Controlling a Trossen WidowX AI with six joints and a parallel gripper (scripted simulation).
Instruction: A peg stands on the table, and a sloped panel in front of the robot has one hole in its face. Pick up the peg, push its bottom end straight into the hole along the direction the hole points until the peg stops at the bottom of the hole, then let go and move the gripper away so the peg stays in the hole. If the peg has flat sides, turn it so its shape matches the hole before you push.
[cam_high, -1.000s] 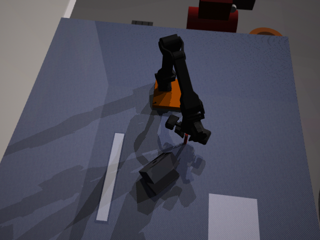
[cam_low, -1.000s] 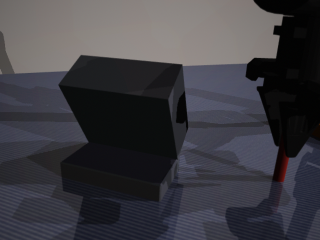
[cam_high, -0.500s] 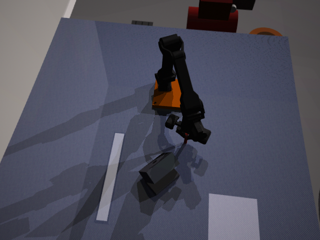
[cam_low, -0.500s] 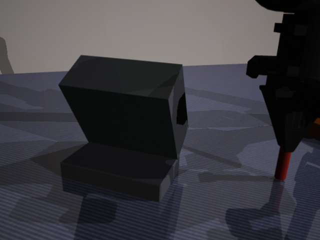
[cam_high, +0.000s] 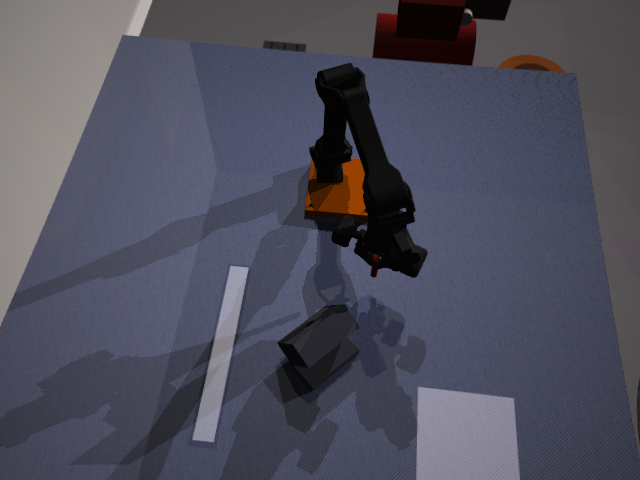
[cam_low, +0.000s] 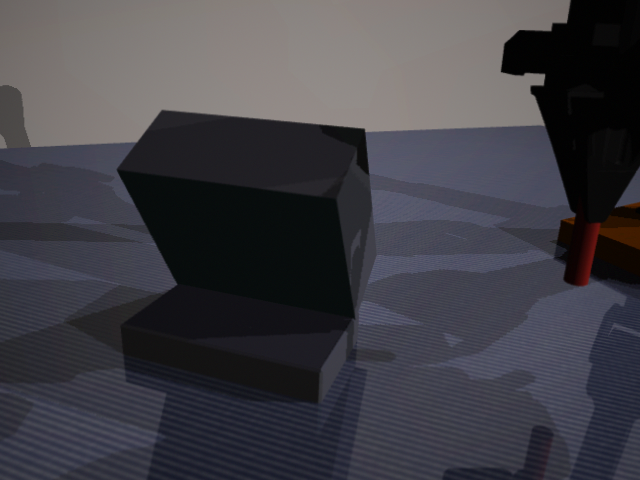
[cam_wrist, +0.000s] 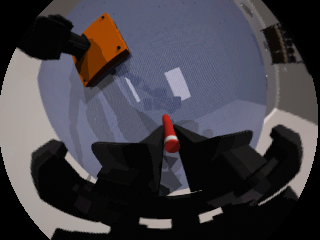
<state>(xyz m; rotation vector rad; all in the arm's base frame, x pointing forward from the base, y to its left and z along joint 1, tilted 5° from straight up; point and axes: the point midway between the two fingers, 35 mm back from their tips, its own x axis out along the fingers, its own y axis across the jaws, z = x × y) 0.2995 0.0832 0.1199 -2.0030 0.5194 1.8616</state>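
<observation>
My gripper tip is 15 cm short of the dark grey panel, 13 cm to the left of it and 2 cm above it. Also, from my gripper tip: red peg 2 cm above.
</observation>
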